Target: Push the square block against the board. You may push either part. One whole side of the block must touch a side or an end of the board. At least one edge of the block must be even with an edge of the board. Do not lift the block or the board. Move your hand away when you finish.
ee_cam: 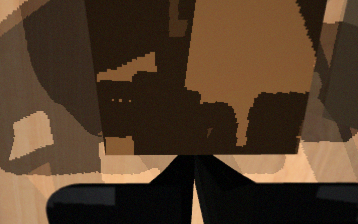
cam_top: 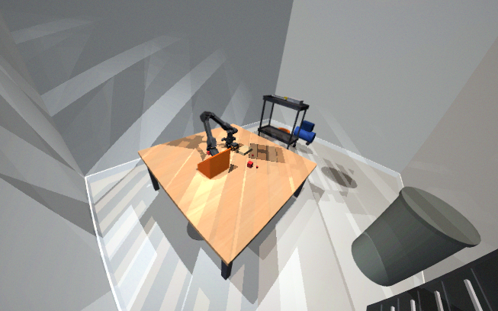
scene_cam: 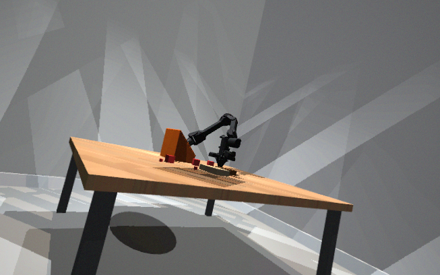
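Right now my gripper tip is 60 mm short of the square block, 10 mm to the right of it and 10 mm below it. The rest, counted from my gripper tip: board: 120 mm ahead, 110 mm to the right, 10 mm above.
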